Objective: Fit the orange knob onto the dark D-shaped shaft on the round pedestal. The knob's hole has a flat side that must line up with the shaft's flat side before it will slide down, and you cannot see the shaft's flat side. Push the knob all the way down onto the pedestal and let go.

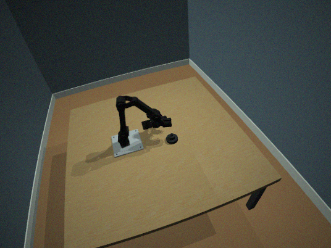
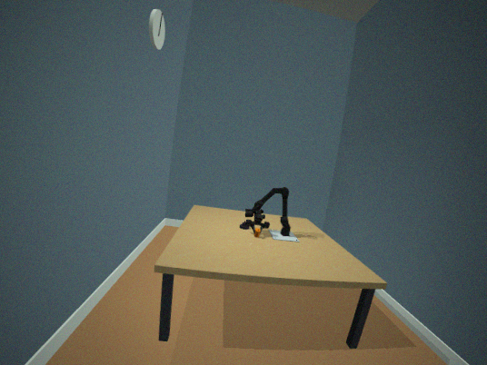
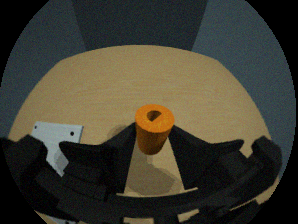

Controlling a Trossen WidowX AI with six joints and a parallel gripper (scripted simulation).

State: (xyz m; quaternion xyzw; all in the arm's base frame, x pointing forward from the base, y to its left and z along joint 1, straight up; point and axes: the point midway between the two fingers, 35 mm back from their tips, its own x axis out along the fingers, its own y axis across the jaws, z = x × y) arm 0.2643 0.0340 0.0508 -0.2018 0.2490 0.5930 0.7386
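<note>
Right now my gripper tip is 10 mm to the left of the orange knob. Also, from my gripper tip: dark round pedestal (50 mm ahead, 210 mm to the right, 10 mm below).
</note>
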